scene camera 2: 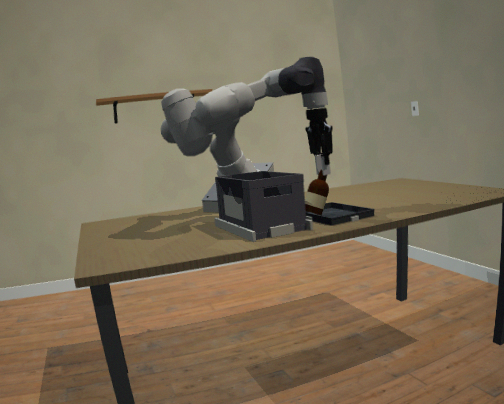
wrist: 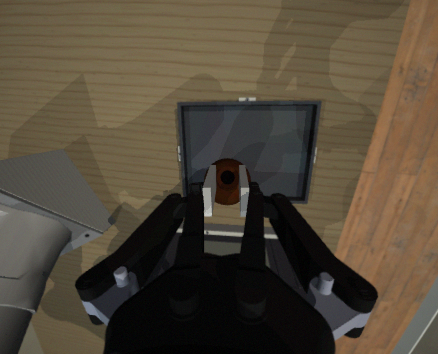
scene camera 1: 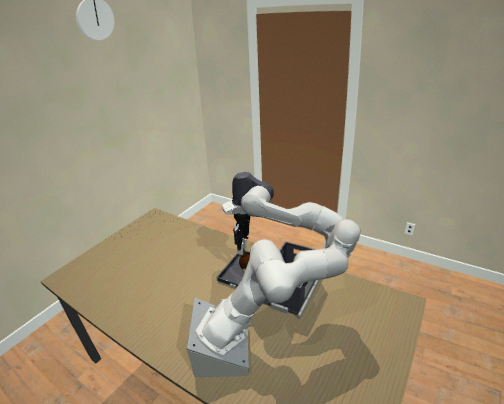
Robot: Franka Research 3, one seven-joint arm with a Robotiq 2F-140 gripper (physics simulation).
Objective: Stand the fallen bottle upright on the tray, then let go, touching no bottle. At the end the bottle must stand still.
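Observation:
The brown bottle point(scene camera 1: 244, 260) point(scene camera 2: 317, 192) point(wrist: 226, 197) with a cream label leans slightly in scene camera 2, its neck toward the side away from the crate. Its base is low at the crate-side part of the black tray point(scene camera 1: 226, 276) point(scene camera 2: 345, 219) point(wrist: 272, 150); the contact under the base is hidden. My gripper point(scene camera 1: 242, 247) point(scene camera 2: 323, 167) point(wrist: 227, 176) points down and is shut on the bottle's neck, with one pale finger pad on each side. In the wrist view I look down onto the dark mouth between the pads, and the body hides the base.
A dark crate point(scene camera 2: 276, 212) stands close beside the tray, on the side where the bottle's base is. My arm hides part of the crate and tray in scene camera 1. The arm's grey base block point(scene camera 1: 218, 367) stands on the wooden table point(scene camera 1: 135, 270) point(scene camera 2: 165, 250).

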